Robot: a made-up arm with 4 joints.
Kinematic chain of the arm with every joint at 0, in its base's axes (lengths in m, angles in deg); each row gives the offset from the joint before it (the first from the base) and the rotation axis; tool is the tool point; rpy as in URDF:
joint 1: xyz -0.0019 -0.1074 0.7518 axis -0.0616 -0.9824 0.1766
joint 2: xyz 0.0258 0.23 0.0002 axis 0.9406 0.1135 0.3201
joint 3: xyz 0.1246 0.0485 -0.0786 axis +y
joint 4: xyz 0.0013 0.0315 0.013 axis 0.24 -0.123 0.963
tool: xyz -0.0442 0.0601 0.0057 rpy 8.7 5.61 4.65
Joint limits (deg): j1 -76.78..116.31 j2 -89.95..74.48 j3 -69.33..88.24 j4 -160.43..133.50
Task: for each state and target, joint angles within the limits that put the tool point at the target. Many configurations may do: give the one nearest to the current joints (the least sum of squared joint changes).
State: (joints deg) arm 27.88 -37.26 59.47 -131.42
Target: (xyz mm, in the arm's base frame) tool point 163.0 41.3 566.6
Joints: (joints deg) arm -18.58 -50.17 44.53 -116.17
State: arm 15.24 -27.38 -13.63 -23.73
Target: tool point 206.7 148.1 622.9
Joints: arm -0.52 -45.43 -3.82 -57.93
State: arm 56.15 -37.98 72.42 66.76
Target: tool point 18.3 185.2 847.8
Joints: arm 79.37 -33.31 77.30 66.04
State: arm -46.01 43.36 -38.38 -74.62
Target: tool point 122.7 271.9 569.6
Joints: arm -72.92 22.76 -22.99 -67.27
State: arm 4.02 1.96 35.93 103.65
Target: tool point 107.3 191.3 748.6
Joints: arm 0.61 12.61 48.03 69.98
